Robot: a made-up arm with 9 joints.
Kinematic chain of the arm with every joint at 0, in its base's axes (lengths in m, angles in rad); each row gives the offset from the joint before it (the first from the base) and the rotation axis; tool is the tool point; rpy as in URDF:
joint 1: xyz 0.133 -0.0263 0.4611 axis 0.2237 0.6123 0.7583
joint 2: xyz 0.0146 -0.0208 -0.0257 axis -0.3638 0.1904 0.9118
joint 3: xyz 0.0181 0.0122 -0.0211 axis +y
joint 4: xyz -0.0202 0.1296 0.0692 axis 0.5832 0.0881 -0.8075
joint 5: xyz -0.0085 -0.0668 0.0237 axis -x
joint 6: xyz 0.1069 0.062 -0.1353 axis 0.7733 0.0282 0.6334
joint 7: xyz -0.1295 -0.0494 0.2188 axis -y
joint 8: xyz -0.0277 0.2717 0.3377 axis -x
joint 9: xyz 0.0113 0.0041 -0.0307 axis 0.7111 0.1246 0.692
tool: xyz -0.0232 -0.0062 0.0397 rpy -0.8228 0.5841 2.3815
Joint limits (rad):
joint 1: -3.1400..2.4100
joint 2: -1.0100..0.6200
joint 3: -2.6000..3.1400
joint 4: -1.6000..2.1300
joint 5: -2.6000..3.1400
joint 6: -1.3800..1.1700
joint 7: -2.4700..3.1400
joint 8: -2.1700..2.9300
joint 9: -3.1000..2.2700
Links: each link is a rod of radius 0.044 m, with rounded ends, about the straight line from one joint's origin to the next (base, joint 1, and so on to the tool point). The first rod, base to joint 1, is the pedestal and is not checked.
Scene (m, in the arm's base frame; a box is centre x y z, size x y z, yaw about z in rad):
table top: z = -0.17
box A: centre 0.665 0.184 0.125 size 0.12 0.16 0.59 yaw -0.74
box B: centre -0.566 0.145 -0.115 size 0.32 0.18 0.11 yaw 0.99
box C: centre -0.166 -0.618 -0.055 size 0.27 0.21 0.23 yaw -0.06
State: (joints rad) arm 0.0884 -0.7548 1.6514 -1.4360 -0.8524 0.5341 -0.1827 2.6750 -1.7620
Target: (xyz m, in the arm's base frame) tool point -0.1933 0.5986 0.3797
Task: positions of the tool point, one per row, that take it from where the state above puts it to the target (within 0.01 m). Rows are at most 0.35 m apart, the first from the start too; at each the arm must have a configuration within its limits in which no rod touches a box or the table.
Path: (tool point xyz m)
1: 0.7860 -0.0442 0.4976
2: 0.7055 0.1031 0.7115
3: 0.4965 0.2566 0.8568
4: 0.1963 0.3408 0.8920
5: -0.1133 0.3046 0.8041
6: -0.3325 0.1489 0.6122
7: -0.1910 0.2261 0.8229
8: -0.0015 0.3388 0.8984
9: 0.1350 0.4788 0.8324
10: 0.1457 0.6037 0.6741
11: 0.0192 0.6573 0.4999
12: -0.1933 0.5986 0.3797

